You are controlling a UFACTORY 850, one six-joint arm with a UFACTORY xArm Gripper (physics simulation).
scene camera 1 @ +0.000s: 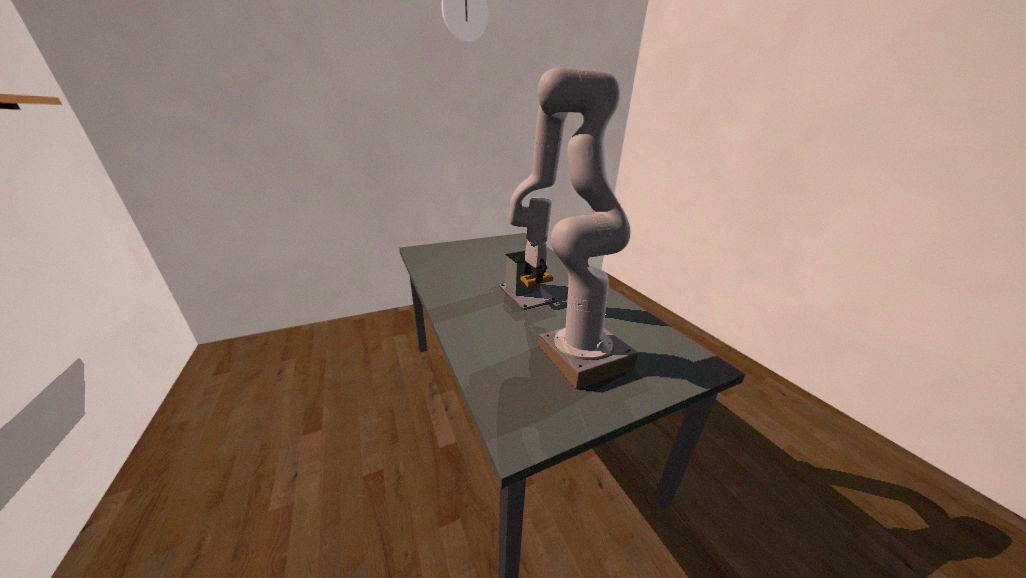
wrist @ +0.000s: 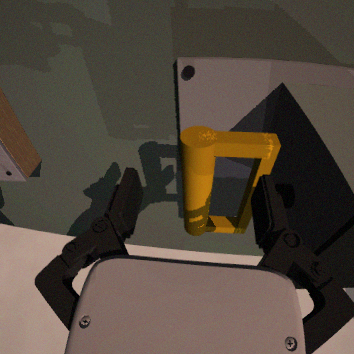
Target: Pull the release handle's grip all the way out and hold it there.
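Observation:
The yellow release handle (scene camera 1: 529,280) (wrist: 199,167) is a rectangular loop with a thick round grip bar on its side away from the dark box-shaped housing (scene camera 1: 513,275) (wrist: 305,155). The housing stands on a light base plate (scene camera 1: 521,300) (wrist: 222,85). My gripper (scene camera 1: 538,272) (wrist: 196,182) is open, pointing down at the handle. In the wrist view the grip bar lies between the spread fingers, and the right finger is beside the loop's bar nearest the housing. Neither finger visibly grips the bar. The finger depth relative to it is hard to tell. The rod behind the loop is mostly hidden.
The housing stands close to the right finger in the wrist view. The arm's wooden-sided base block (scene camera 1: 595,369) (wrist: 19,135) is on the same grey-green table (scene camera 1: 466,359), to the left in the wrist view. Bolts show on the base plate.

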